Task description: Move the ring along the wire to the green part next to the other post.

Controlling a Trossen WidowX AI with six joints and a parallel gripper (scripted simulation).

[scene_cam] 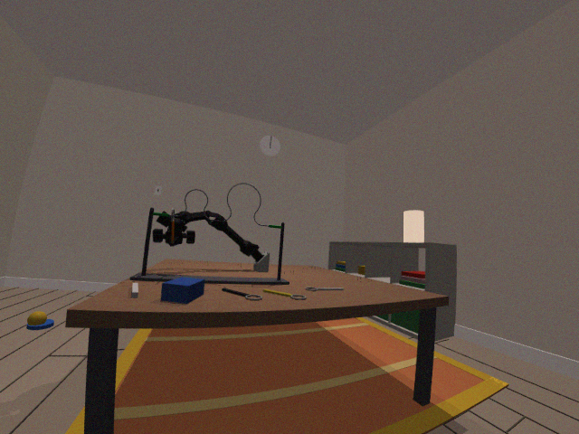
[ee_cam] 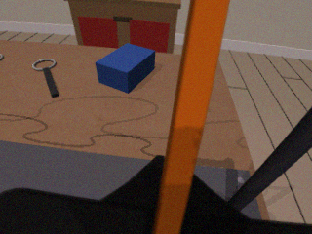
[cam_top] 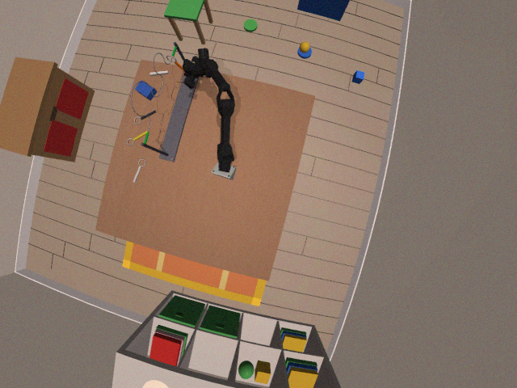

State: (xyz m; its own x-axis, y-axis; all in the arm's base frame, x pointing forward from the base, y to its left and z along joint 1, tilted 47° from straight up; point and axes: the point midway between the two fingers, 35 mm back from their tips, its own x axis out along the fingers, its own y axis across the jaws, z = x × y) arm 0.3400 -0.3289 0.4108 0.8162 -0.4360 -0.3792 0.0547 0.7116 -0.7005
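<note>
Now: the ring with orange handle 10 mm ahead of my gripper tip and 90 mm above it. Round my gripper tip: white block 270 mm ahead, 70 mm to the right, 140 mm below; then black-handled ring 310 mm ahead, 270 mm to the left, 140 mm below; then blue box 320 mm ahead, 80 mm to the left, 120 mm below.
</note>
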